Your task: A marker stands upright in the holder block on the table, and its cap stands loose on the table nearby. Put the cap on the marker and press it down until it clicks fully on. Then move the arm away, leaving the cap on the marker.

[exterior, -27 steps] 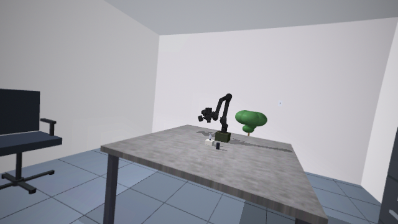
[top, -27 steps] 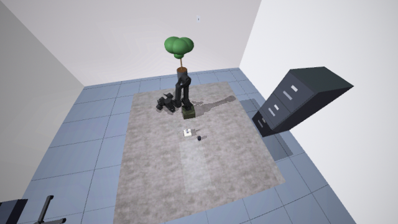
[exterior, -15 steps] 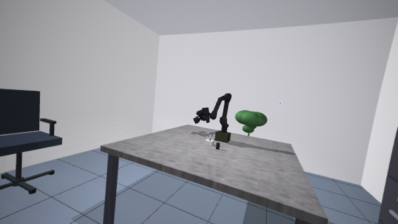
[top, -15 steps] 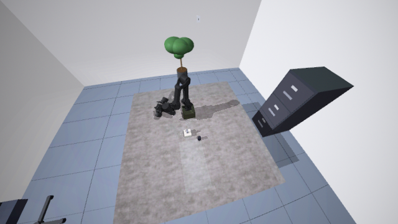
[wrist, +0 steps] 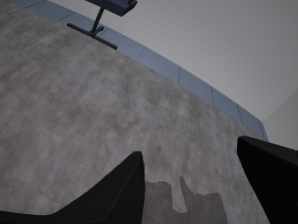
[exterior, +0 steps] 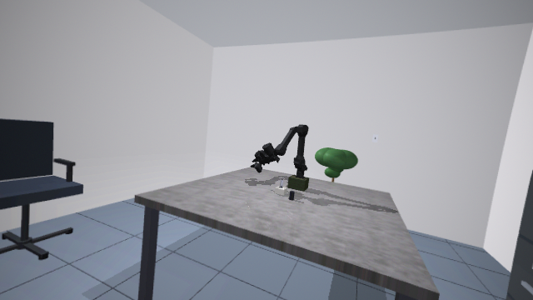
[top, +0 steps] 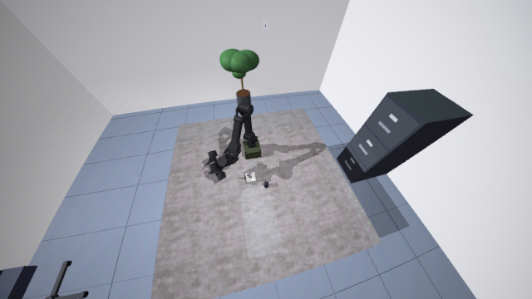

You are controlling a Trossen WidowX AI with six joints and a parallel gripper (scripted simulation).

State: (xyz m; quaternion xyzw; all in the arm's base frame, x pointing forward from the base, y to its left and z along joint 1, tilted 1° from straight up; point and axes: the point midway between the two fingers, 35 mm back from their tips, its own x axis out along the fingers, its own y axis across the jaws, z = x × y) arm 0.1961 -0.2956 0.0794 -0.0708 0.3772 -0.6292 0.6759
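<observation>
Right now my gripper tip is 140 mm short of the marker cap, 370 mm to the right of it and 120 mm above it. Also, from my gripper tip: white holder block: 60 mm ahead, 270 mm to the left, 130 mm below.
</observation>
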